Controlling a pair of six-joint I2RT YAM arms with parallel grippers.
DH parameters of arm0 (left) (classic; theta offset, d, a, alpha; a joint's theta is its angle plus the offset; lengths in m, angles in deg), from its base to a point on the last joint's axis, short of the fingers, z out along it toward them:
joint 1: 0 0.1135 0.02 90
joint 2: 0 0 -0.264 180
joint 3: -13.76 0 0.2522 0
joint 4: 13.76 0 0.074 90
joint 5: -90 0 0 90
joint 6: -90 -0.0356 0 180
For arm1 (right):
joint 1: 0 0.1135 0.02 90
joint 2: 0 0 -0.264 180
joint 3: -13.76 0 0.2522 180
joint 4: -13.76 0 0.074 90
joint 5: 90 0 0 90
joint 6: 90 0.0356 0 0
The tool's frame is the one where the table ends.
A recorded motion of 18 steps. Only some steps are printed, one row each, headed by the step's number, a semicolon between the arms.
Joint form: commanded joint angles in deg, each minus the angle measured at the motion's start. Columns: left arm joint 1, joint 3, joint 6, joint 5, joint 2, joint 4; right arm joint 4, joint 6, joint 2, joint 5, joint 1, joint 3.
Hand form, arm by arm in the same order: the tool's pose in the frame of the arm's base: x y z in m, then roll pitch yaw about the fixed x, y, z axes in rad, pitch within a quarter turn. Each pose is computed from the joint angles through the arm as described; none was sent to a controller.
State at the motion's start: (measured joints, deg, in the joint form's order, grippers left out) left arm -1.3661 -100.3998 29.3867 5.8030 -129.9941 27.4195; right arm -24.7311 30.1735 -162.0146 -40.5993 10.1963 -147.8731
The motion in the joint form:
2: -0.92 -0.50 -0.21 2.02 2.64 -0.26; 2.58 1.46 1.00 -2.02 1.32 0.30
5: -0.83 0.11 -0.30 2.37 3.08 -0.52; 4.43 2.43 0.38 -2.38 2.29 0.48
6: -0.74 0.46 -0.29 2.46 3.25 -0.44; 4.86 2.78 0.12 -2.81 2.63 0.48
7: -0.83 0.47 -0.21 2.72 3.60 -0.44; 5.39 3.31 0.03 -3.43 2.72 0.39
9: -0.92 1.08 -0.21 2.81 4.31 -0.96; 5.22 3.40 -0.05 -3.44 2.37 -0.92
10: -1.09 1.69 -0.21 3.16 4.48 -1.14; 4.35 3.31 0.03 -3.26 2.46 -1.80
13: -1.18 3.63 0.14 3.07 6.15 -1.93; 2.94 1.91 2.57 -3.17 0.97 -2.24
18: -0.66 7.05 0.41 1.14 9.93 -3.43; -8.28 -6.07 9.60 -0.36 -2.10 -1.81
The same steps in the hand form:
2: 0.4908 -0.0147 0.1800 -2.9035 0.6082 -2.5523; 0.5864 0.1441 0.1425 2.0828 0.5071 2.8853
5: 0.4892 -0.0137 0.1806 -2.9083 0.6127 -2.5511; 0.5856 0.1545 0.1378 2.0652 0.5071 2.8917
6: 0.4880 -0.0128 0.1800 -2.9127 0.6097 -2.5510; 0.5850 0.1583 0.1359 2.0578 0.5024 2.8977
7: 0.4876 -0.0134 0.1828 -2.9111 0.6164 -2.5478; 0.5851 0.1596 0.1364 2.0445 0.4997 2.8981
9: 0.4859 -0.0141 0.1859 -2.9045 0.6258 -2.5446; 0.5872 0.1562 0.1430 2.0344 0.5148 2.8866
10: 0.4844 -0.0152 0.1842 -2.9126 0.6251 -2.5486; 0.5869 0.1571 0.1477 2.0357 0.5183 2.8868
13: 0.4786 -0.0158 0.1880 -2.9004 0.6302 -2.5392; 0.5878 0.1411 0.1741 2.0285 0.5650 2.8651
18: 0.4671 -0.0122 0.2008 -2.8465 0.6386 -2.5154; 0.5743 0.1053 0.2251 2.1456 0.6243 2.8930

